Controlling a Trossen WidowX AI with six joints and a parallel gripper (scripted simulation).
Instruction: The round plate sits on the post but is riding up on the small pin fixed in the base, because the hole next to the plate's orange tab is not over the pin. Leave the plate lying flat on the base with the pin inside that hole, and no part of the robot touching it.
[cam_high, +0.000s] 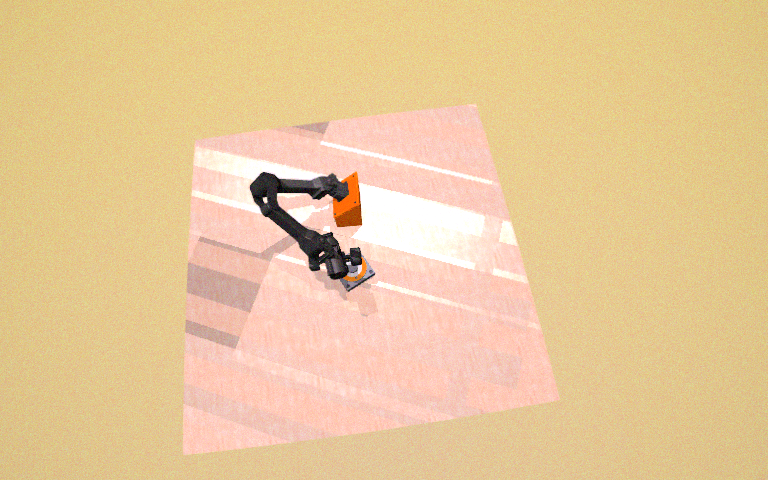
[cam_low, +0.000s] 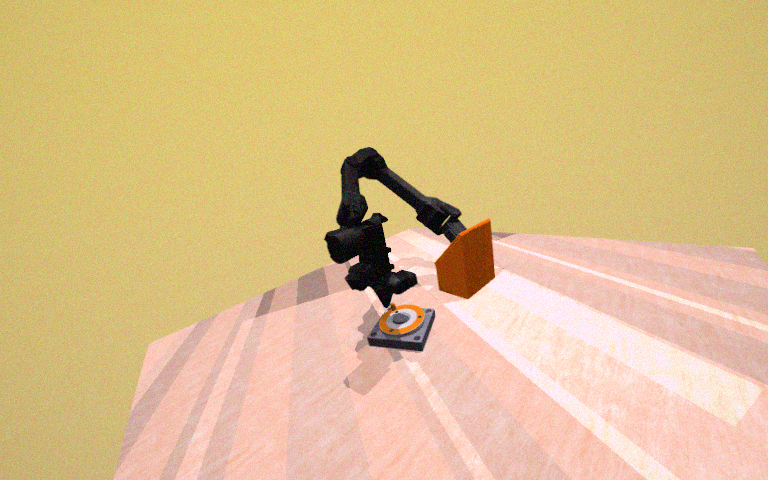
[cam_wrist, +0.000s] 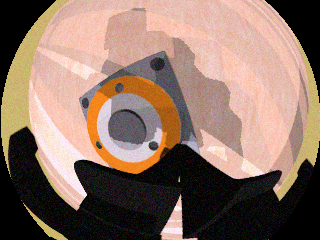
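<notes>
Right now the round plate is 3 cm to the left of my gripper tip and 1 cm below it.
</notes>
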